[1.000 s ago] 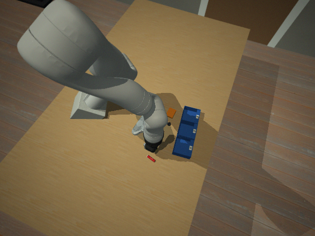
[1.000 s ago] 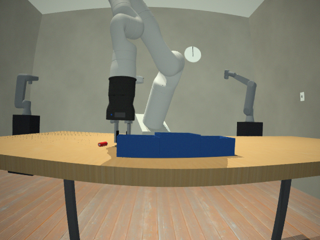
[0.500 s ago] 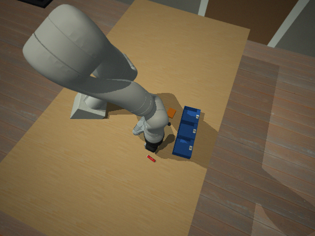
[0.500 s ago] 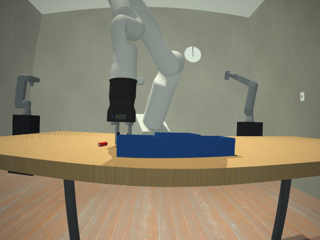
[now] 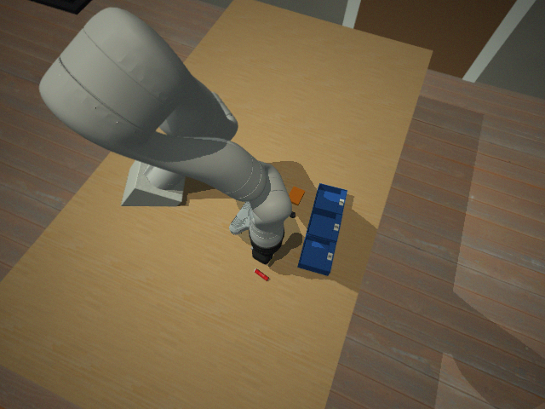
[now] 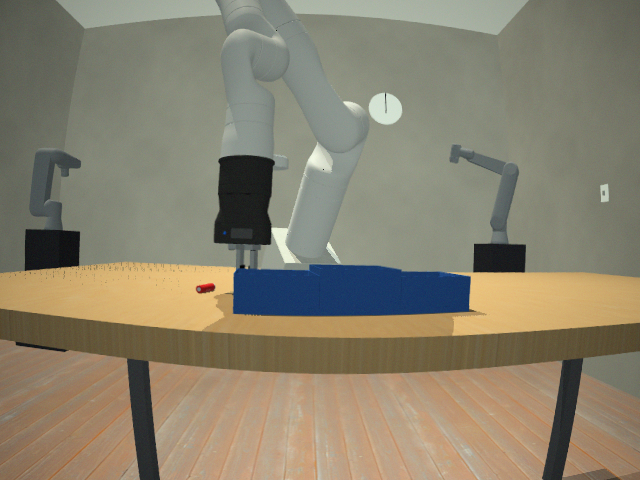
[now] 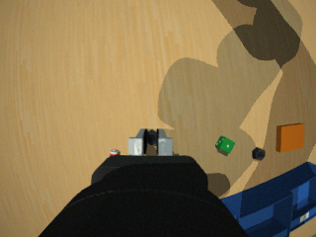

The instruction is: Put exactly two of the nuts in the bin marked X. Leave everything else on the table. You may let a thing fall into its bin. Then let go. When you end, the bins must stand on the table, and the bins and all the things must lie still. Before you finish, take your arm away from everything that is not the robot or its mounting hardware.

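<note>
The yellow nut lies 40 mm ahead of my hand and 20 mm below it. From my hand the other things lie so: red cylinder (30 mm ahead, 50 mm to the right, 10 mm below); then row of blue bins (150 mm ahead, 130 mm to the left); then green block (30 mm ahead, 90 mm to the left, 10 mm below).
</note>
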